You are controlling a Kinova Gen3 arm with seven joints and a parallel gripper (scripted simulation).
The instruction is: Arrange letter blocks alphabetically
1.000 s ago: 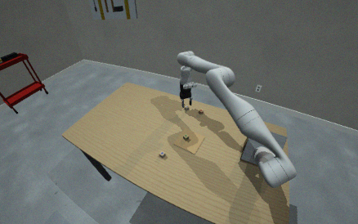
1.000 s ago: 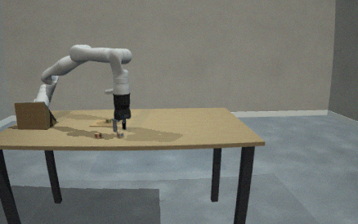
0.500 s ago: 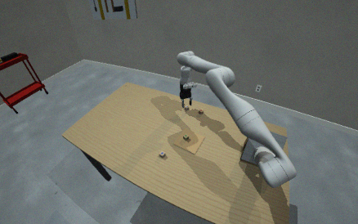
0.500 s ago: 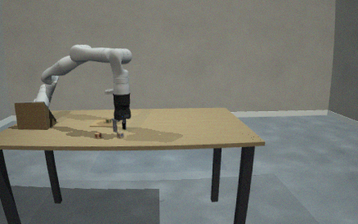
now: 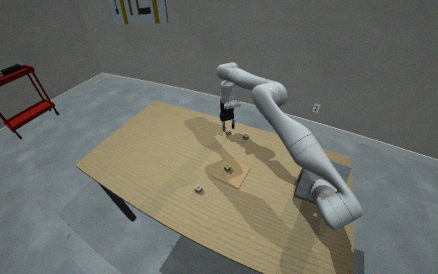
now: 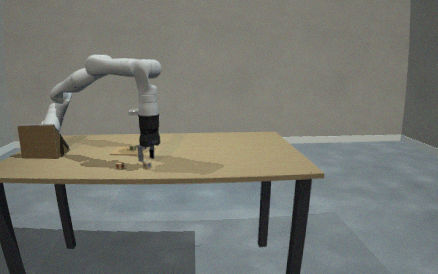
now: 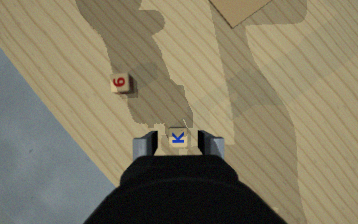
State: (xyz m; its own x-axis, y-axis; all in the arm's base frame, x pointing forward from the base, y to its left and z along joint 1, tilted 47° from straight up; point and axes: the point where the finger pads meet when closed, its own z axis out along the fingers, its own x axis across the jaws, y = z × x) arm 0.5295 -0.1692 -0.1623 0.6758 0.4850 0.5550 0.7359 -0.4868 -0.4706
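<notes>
Now: the blue K block 4 cm below my hand. From my hand the other things lie so: reddish block (11 cm behind, 4 cm below, 1 cm to the right); then tan mat (25 cm to the left, 13 cm behind, 5 cm below); then green P block (25 cm to the left, 10 cm behind, 3 cm below).
</notes>
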